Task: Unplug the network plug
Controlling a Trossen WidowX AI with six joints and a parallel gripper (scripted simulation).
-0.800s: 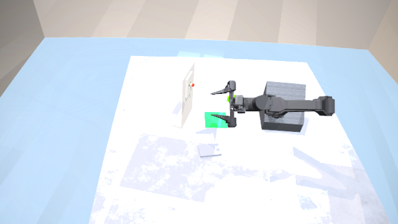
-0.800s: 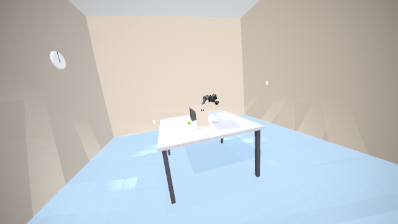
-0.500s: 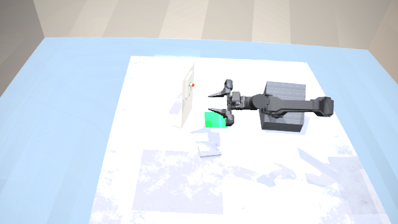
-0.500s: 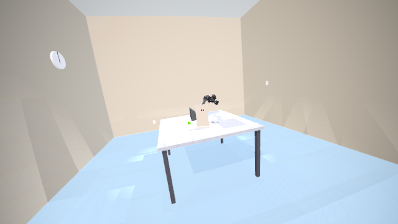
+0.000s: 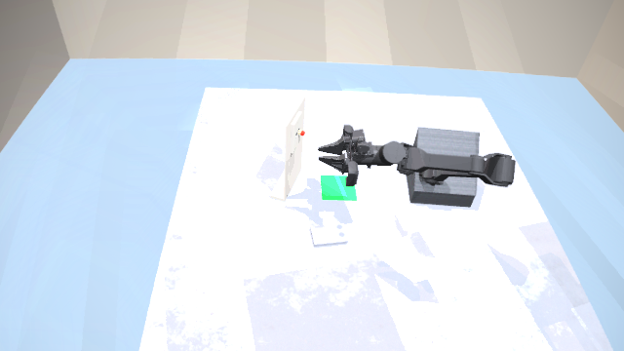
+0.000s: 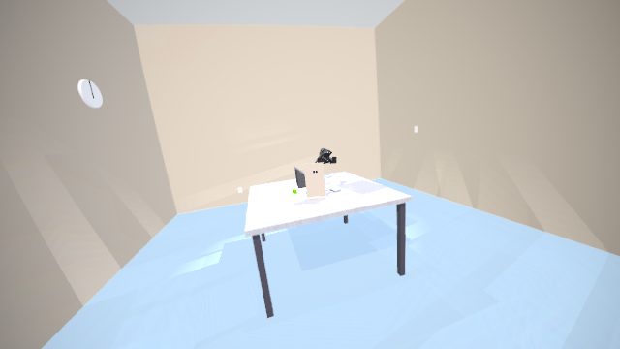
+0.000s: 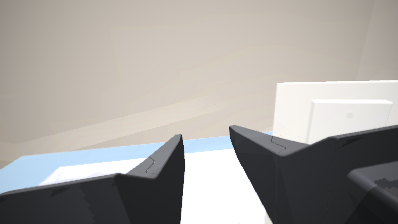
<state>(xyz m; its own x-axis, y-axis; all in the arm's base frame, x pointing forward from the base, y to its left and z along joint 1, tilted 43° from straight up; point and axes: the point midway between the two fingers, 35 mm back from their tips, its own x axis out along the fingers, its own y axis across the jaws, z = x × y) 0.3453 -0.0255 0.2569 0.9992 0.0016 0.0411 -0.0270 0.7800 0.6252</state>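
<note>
The network plug is 50 mm ahead of my gripper tip, 170 mm to the right of it and 60 mm below it. Also, from my gripper tip: upright panel (80 mm ahead, 170 mm to the right, 160 mm below); marked square (90 mm behind, 170 mm to the right, 300 mm below).
</note>
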